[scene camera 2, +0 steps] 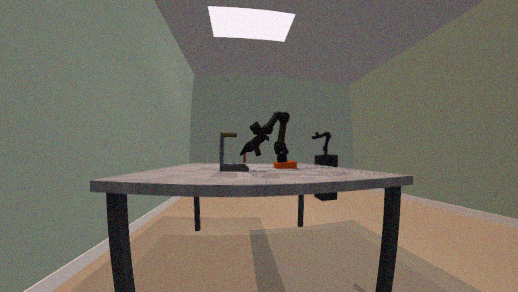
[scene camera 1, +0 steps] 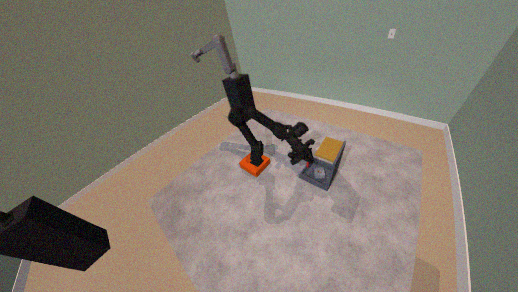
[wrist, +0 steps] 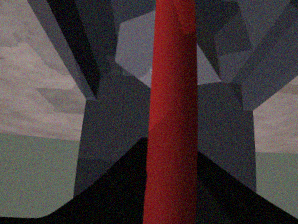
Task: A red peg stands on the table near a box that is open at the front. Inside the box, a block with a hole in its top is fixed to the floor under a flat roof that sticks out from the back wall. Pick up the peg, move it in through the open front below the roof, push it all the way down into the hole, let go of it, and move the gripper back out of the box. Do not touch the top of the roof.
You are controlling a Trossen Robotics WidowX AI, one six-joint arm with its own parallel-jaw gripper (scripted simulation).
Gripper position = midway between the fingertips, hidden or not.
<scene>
My gripper (wrist: 161, 149) carries a red peg (wrist: 172, 166).
</scene>
